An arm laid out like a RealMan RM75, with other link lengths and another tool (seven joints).
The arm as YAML. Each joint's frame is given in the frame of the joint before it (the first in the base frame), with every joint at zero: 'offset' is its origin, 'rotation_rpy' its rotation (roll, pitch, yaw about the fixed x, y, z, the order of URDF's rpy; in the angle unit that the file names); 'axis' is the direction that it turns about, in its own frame. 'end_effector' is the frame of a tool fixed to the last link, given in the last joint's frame.
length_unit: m
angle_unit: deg
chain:
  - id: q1
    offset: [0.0, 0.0, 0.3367]
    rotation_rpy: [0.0, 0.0, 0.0]
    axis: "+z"
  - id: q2
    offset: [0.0, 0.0, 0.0]
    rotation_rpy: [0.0, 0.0, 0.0]
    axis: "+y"
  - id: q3
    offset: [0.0, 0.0, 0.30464]
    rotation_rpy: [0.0, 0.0, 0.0]
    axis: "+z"
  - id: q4
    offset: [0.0, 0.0, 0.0]
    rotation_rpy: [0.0, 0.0, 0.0]
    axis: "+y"
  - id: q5
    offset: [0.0, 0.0, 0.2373]
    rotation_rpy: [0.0, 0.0, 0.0]
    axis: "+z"
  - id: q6
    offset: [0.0, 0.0, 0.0]
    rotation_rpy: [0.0, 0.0, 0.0]
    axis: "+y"
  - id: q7
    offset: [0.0, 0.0, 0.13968]
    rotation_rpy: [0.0, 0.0, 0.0]
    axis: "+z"
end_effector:
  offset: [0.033, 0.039, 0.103]
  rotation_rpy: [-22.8, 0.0, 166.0]
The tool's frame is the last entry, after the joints.
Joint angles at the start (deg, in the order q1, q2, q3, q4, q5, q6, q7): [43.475, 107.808, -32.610, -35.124, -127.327, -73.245, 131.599]
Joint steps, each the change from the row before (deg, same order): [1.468, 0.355, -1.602, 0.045, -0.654, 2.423, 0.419]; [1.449, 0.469, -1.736, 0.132, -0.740, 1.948, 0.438]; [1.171, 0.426, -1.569, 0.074, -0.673, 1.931, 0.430]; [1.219, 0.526, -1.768, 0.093, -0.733, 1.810, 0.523]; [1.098, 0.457, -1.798, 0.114, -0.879, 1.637, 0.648]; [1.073, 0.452, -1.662, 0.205, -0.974, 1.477, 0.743]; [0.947, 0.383, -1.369, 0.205, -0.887, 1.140, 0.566]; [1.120, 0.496, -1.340, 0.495, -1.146, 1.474, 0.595]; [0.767, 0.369, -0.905, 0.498, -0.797, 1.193, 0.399]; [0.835, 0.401, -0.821, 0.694, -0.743, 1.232, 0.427]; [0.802, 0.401, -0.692, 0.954, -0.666, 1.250, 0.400]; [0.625, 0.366, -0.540, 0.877, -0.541, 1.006, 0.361]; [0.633, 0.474, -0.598, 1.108, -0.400, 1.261, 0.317]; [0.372, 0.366, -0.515, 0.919, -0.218, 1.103, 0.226]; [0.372, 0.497, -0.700, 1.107, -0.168, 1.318, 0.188]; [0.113, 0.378, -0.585, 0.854, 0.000, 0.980, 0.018]
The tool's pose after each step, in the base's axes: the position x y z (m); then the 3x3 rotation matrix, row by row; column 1 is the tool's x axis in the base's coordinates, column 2 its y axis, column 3 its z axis. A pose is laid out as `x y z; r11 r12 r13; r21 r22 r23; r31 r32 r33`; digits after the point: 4 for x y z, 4 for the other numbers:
0.2660 0.5183 0.0670; -0.5538 0.7889 0.2663; 0.6566 0.2170 0.7224; 0.5121 0.5749 -0.6381
0.2583 0.5261 0.0586; -0.5798 0.7664 0.2765; 0.6498 0.2302 0.7244; 0.4916 0.5996 -0.6315
0.2525 0.5332 0.0517; -0.6020 0.7450 0.2875; 0.6422 0.2377 0.7287; 0.4745 0.6233 -0.6216
0.2457 0.5391 0.0432; -0.6252 0.7218 0.2969; 0.6352 0.2497 0.7309; 0.4534 0.6455 -0.6146
0.2403 0.5437 0.0350; -0.6470 0.6973 0.3084; 0.6300 0.2611 0.7314; 0.4295 0.6675 -0.6082
0.2353 0.5475 0.0269; -0.6660 0.6739 0.3198; 0.6262 0.2721 0.7307; 0.4054 0.6869 -0.6032
0.2307 0.5502 0.0200; -0.6831 0.6524 0.3282; 0.6216 0.2835 0.7303; 0.3834 0.7029 -0.5992
0.2263 0.5532 0.0114; -0.7003 0.6284 0.3387; 0.6169 0.2940 0.7301; 0.3592 0.7202 -0.5935
0.2238 0.5553 0.0051; -0.7110 0.6118 0.3467; 0.6138 0.2993 0.7305; 0.3432 0.7322 -0.5884
0.2209 0.5571 -0.0020; -0.7195 0.5975 0.3539; 0.6118 0.3043 0.7301; 0.3286 0.7418 -0.5846
0.2187 0.5581 -0.0097; -0.7248 0.5864 0.3617; 0.6126 0.3081 0.7279; 0.3154 0.7491 -0.5826
0.2174 0.5582 -0.0167; -0.7274 0.5787 0.3688; 0.6149 0.3113 0.7245; 0.3045 0.7538 -0.5823
0.2162 0.5577 -0.0253; -0.7288 0.5724 0.3758; 0.6181 0.3139 0.7207; 0.2945 0.7575 -0.5826
0.2165 0.5571 -0.0321; -0.7286 0.5681 0.3826; 0.6216 0.3138 0.7178; 0.2877 0.7608 -0.5818
0.2173 0.5554 -0.0409; -0.7287 0.5627 0.3903; 0.6256 0.3152 0.7136; 0.2785 0.7642 -0.5818
0.2193 0.5532 -0.0477; -0.7281 0.5590 0.3968; 0.6296 0.3164 0.7096; 0.2711 0.7664 -0.5823

